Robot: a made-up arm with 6 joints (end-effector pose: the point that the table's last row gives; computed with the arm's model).
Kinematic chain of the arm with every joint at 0, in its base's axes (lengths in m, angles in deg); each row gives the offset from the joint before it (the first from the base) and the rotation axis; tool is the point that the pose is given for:
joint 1: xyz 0 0 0.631 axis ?
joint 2: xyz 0.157 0 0 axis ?
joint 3: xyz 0 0 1.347 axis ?
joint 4: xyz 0 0 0.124 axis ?
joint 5: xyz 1.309 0 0 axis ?
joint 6: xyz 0.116 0 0 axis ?
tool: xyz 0 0 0
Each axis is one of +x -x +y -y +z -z.
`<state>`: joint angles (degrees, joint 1 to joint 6).
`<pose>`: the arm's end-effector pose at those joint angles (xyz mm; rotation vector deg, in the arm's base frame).
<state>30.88 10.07 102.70 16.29 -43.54 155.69</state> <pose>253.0 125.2 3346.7 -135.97 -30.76 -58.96</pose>
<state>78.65 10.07 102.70 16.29 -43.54 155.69</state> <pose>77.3 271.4 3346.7 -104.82 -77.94 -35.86</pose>
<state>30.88 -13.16 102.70 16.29 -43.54 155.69</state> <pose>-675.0 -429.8 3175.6 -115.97 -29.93 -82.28</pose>
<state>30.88 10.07 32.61 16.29 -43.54 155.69</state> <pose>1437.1 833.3 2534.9 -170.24 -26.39 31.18</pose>
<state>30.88 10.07 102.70 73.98 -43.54 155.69</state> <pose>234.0 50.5 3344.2 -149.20 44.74 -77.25</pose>
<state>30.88 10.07 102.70 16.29 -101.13 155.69</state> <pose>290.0 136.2 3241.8 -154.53 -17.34 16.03</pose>
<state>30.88 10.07 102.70 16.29 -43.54 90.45</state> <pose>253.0 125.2 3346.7 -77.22 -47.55 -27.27</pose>
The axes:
joint 1: +z
joint 2: +y
joint 3: -y
joint 4: -x
joint 5: -y
joint 6: -x

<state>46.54 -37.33 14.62 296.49 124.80 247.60</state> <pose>44.7 -76.7 2783.4 -71.97 78.52 -48.80</pose>
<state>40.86 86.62 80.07 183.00 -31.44 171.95</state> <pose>2207.5 1913.7 733.0 13.71 -21.95 42.91</pose>
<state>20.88 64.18 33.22 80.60 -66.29 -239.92</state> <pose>2454.4 824.1 611.7 120.95 -46.52 -50.48</pose>
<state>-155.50 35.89 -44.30 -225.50 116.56 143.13</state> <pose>-1071.6 -569.7 492.2 -150.10 17.00 -31.84</pose>
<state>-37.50 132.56 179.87 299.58 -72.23 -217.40</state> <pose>1652.8 -1147.2 755.2 -106.00 -13.70 18.06</pose>
